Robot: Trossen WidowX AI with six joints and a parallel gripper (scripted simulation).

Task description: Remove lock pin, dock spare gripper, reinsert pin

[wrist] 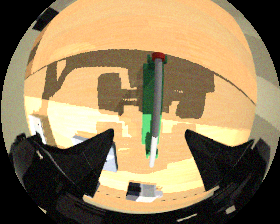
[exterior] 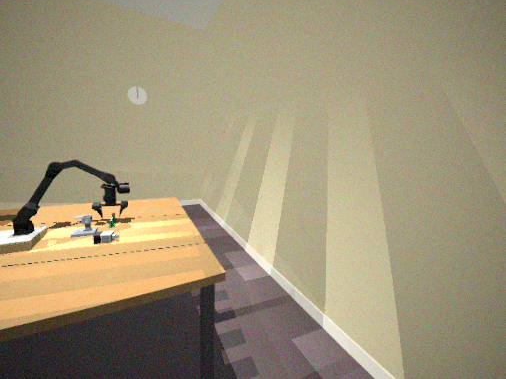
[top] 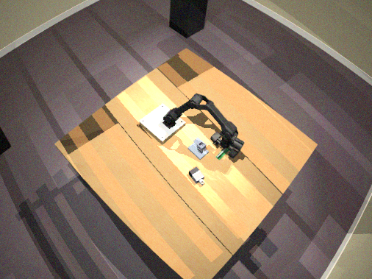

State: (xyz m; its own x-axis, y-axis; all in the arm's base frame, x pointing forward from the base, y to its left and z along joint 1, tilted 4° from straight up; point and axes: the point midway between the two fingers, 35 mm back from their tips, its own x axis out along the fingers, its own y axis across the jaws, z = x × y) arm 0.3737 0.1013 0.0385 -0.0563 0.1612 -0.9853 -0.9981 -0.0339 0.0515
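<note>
Right now the green strip is 2 cm to the left of my gripper tip and 2 cm below it. Round my gripper tip: spare gripper: 1 cm ahead, 24 cm to the right, 2 cm below; then grey mount: 11 cm behind, 9 cm to the right, 1 cm above.
</note>
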